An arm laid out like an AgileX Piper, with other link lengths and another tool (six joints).
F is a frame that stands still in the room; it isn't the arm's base.
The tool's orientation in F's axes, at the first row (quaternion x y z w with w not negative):
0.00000 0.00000 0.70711 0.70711
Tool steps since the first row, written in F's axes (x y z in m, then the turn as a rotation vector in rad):
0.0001 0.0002 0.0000 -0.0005 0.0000 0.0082
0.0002 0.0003 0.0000 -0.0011 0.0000 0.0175
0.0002 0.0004 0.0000 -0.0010 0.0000 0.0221
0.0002 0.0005 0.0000 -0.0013 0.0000 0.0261
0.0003 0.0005 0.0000 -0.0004 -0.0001 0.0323
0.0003 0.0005 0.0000 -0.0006 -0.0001 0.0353
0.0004 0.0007 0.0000 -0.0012 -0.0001 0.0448
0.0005 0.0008 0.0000 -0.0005 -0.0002 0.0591
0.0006 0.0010 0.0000 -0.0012 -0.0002 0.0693
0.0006 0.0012 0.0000 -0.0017 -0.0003 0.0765
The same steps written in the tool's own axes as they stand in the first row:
0.0002 -0.0001 0.0000 0.0000 0.0005 0.0082
0.0003 -0.0002 0.0000 0.0000 0.0011 0.0175
0.0004 -0.0002 0.0000 0.0000 0.0010 0.0221
0.0005 -0.0002 0.0000 0.0000 0.0013 0.0261
0.0005 -0.0003 0.0000 -0.0001 0.0004 0.0323
0.0005 -0.0003 0.0000 -0.0001 0.0006 0.0353
0.0007 -0.0004 0.0000 -0.0001 0.0012 0.0448
0.0008 -0.0005 0.0000 -0.0002 0.0005 0.0591
0.0010 -0.0006 0.0000 -0.0002 0.0012 0.0693
0.0012 -0.0006 0.0000 -0.0003 0.0017 0.0765

